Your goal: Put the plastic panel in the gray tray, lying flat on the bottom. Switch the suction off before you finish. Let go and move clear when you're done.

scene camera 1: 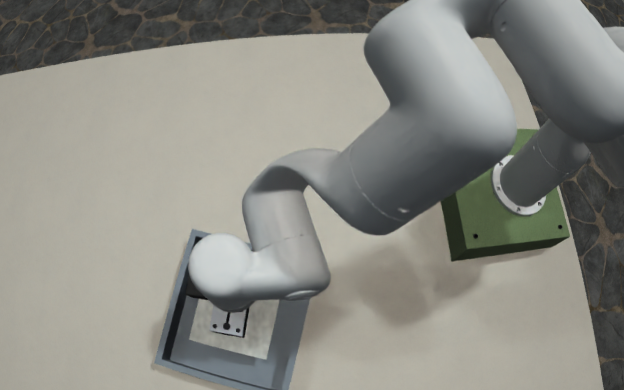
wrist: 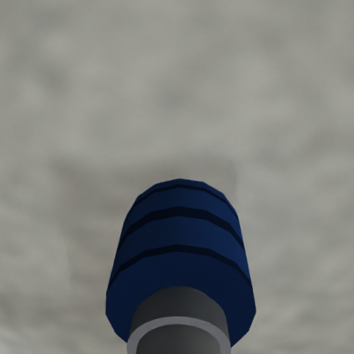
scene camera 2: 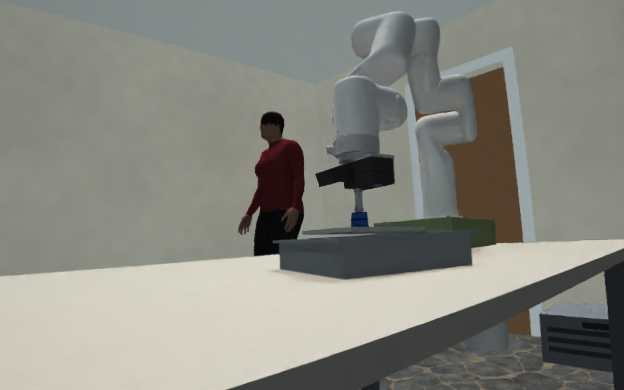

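Where they show: end effector, tool point: (scene camera 2: 359,235); arm's base, origin of the base link: (scene camera 1: 518,186) (scene camera 2: 440,221).
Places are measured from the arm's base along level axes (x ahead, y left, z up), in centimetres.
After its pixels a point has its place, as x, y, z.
Observation:
The light grey plastic panel (scene camera 1: 257,330) {52.7, 14.1, -1.5} (scene camera 2: 395,230) {57.4, 16.8, -1.9} (wrist: 175,75) is about level, at the height of the tray's rim in scene camera 2, with its top face showing just above the near walls. From above it lies within the outline of the gray tray (scene camera 1: 295,345) {47.3, 17.7, -2.5} (scene camera 2: 407,257) {61.6, 20.6, -5.5}, turned nearly in line with its walls. My suction cup (scene camera 2: 359,226) (wrist: 180,187) is on the panel's top face and holds it. In scene camera 1 the cup is hidden under the wrist. The panel's underside is hidden behind the tray walls.
The green base block (scene camera 1: 515,235) {4.7, 9.2, 0.2} (scene camera 2: 482,232) {-0.1, 11.3, -3.8} of the arm stands on the table (scene camera 1: 125,150) {74.9, -27.4, -7.5} (scene camera 2: 150,320) {94.9, 17.5, -7.5}, beyond the tray. A person in a red top (scene camera 2: 280,175) stands behind the table. A dark cabinet (scene camera 2: 575,340) stands on the floor at the right.

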